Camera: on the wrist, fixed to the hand. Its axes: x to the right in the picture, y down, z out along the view.
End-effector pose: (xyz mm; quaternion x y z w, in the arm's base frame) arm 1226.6 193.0 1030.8 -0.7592 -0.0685 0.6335 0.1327
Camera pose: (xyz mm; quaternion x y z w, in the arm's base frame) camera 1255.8 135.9 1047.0 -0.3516 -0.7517 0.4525 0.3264
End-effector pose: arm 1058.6 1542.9 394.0 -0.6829 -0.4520 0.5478 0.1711
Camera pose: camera 1113.6 1506.8 386.9 -0.0626 -0.9341 0.2616 0.2345
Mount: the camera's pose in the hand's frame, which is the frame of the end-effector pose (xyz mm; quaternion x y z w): -25.3 48.0 -37.8 -0.2440 -0.1982 -0.6933 0.6484
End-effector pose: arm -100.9 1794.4 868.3 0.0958 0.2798 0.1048 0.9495
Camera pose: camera -149.5 1838.7 861.6 -0.3428 0.0341 -0.5411 0.7672
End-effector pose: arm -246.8 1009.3 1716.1 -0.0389 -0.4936 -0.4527 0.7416
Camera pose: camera -189.0 1034.4 1696.1 0.0463 -0.3836 -0.9204 0.0597
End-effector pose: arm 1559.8 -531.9 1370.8 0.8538 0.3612 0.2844 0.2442
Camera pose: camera 1543.1 -572.8 1420.0 0.3000 0.7084 -0.0660 0.6355
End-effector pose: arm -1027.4 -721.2 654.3 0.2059 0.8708 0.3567 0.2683
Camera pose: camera -1023.1 -722.7 720.3 -0.4650 0.5672 0.2170 0.6442
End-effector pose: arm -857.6 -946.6 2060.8 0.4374 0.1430 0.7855 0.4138
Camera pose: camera -906.3 -990.6 2052.8 0.2392 0.1223 0.1706 0.9480
